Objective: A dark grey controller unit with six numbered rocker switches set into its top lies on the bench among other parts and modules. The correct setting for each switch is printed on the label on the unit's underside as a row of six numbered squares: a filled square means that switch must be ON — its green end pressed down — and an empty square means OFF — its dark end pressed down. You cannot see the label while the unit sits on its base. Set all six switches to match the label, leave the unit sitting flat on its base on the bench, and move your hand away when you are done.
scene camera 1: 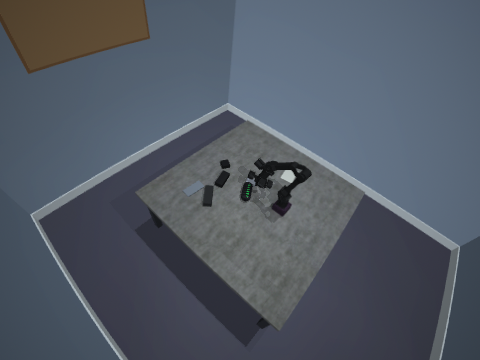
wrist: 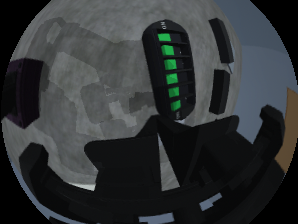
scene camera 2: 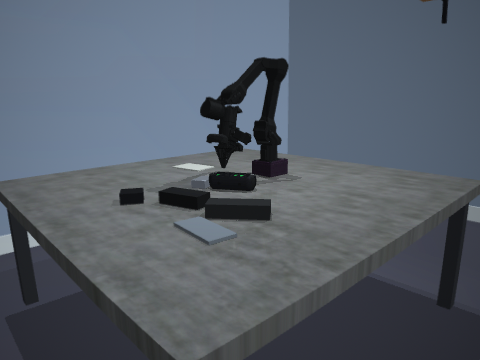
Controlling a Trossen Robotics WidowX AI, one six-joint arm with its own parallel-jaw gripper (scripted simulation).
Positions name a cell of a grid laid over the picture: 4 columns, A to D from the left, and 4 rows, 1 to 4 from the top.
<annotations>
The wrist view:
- gripper: C3
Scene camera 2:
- gripper: B2
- flat grey plate: B3
</annotations>
